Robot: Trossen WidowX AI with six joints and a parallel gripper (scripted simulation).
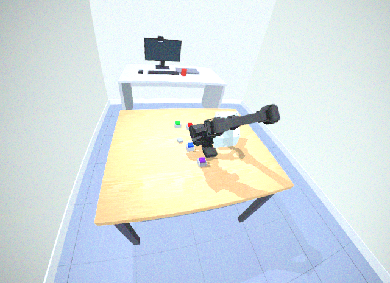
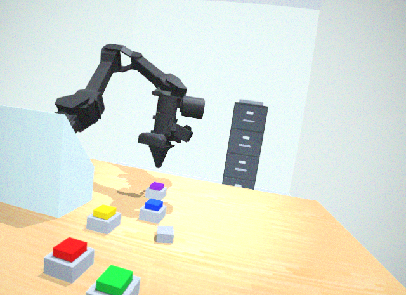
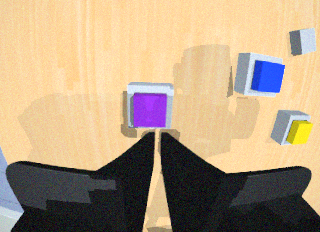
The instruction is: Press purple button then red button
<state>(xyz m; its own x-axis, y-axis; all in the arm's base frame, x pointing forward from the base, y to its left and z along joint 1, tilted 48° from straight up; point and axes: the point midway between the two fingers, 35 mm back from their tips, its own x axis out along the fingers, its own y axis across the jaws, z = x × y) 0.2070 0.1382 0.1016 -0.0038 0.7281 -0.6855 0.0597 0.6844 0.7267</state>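
The purple button is 1 cm to the left of my gripper tip and 6 cm below it. From my gripper tip the other things lie so: blue button: 4 cm ahead, 13 cm to the right, 6 cm below; then yellow button: 4 cm behind, 21 cm to the right, 6 cm below; then small grey block: 9 cm ahead, 20 cm to the right, 8 cm below.
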